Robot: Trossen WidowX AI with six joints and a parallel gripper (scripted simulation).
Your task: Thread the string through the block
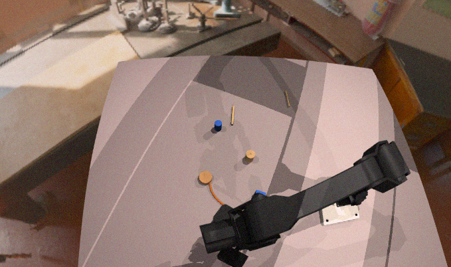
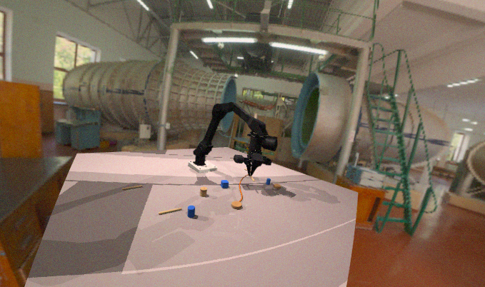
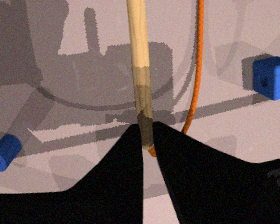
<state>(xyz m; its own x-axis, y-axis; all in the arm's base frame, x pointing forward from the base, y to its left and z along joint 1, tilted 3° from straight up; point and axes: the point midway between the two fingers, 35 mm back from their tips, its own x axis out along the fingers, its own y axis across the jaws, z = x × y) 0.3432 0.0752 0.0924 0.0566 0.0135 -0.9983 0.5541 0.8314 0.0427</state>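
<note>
My gripper tip is now 1 cm to the left of the thin wooden stick and 1 cm short of it. The rest, counted from my gripper tip: blue cube: 11 cm to the right, 6 cm behind, 5 cm below; round wooden button: 19 cm to the right, 9 cm ahead, 5 cm below; short wooden cylinder: 25 cm to the right, 5 cm behind, 4 cm below.
</note>
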